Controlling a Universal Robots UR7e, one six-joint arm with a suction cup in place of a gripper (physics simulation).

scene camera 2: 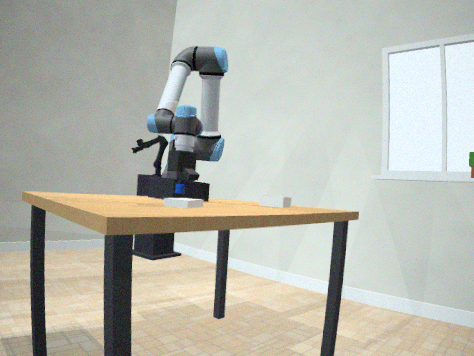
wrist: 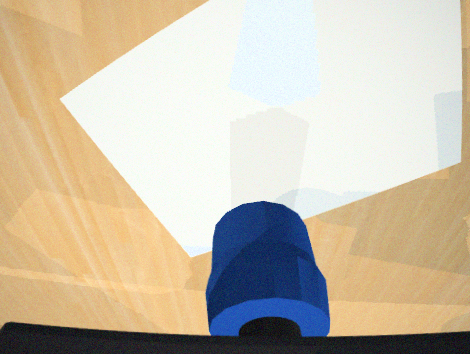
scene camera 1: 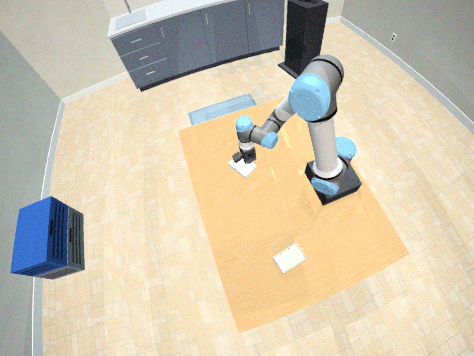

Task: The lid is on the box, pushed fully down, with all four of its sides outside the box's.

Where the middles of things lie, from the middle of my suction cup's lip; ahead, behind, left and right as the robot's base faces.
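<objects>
Suction cup at present 5 cm above the white lid (wrist: pixel 313 112), 4 cm short of it and 1 cm to the left of it.
</objects>
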